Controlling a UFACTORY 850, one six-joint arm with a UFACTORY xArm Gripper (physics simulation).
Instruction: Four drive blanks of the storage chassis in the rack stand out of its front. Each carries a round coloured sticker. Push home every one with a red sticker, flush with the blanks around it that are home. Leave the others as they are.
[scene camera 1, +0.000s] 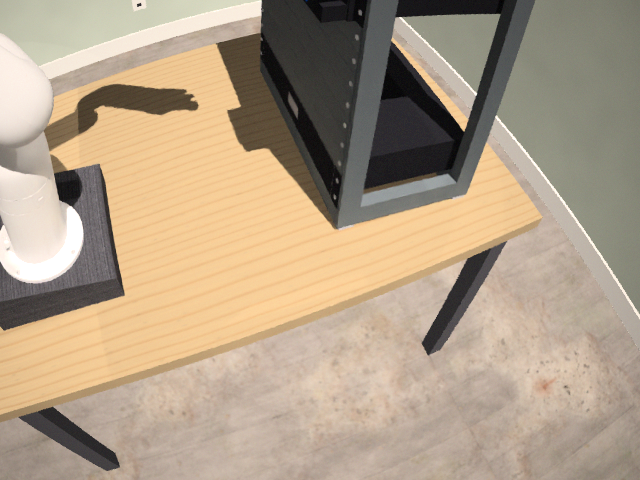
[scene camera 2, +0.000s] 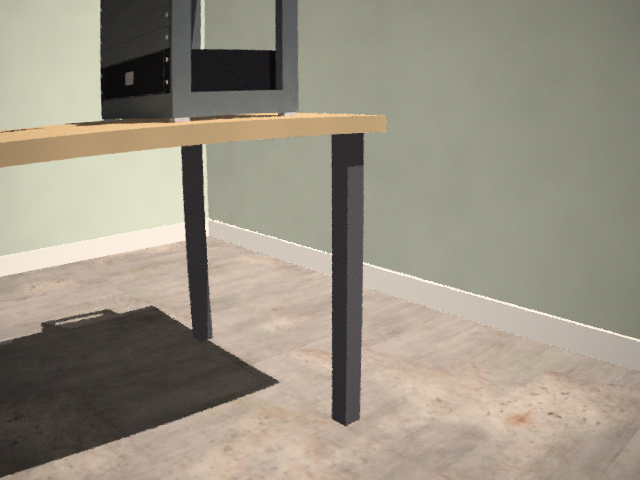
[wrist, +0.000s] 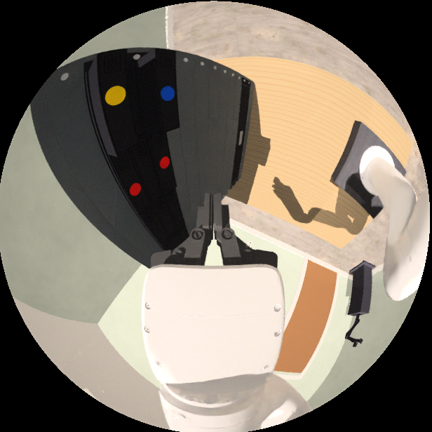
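The wrist view shows the gripper (wrist: 213, 201), and it's got a rack (wrist: 145, 200) in it too. Scene camera 1 has the rack (scene camera 1: 361, 115), and you can see the rack (scene camera 2: 152, 66) in the other scene view as well.
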